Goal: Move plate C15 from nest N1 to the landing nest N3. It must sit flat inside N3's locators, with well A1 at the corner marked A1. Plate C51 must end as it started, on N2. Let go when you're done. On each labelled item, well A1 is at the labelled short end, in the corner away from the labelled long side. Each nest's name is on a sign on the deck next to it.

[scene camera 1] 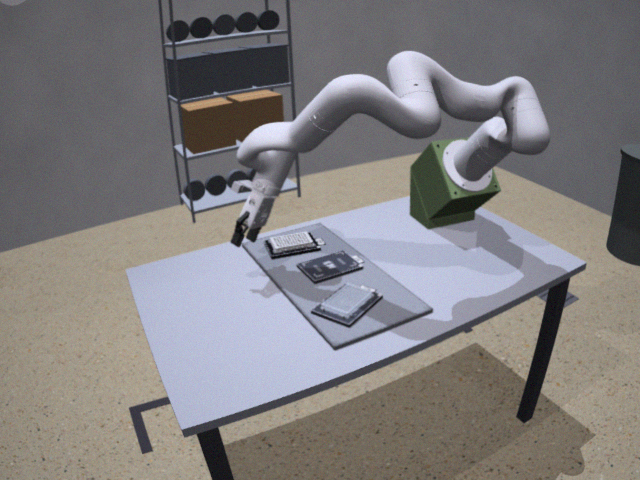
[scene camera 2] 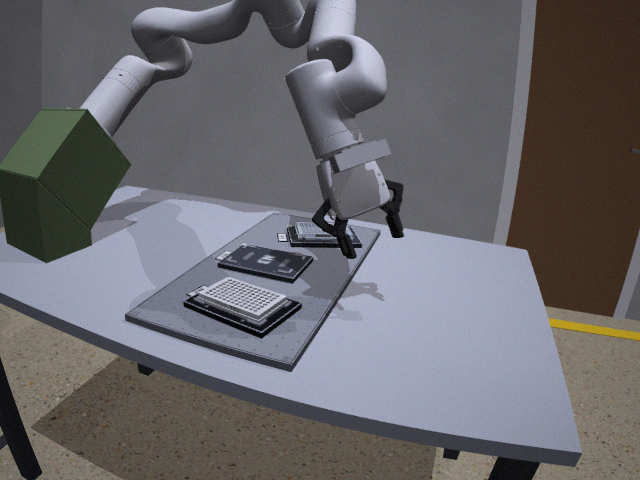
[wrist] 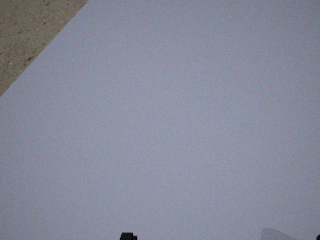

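Labels:
Nest N3 (scene camera 2: 295, 263) and nest N3 (scene camera 1: 312, 271): the same spot on it.

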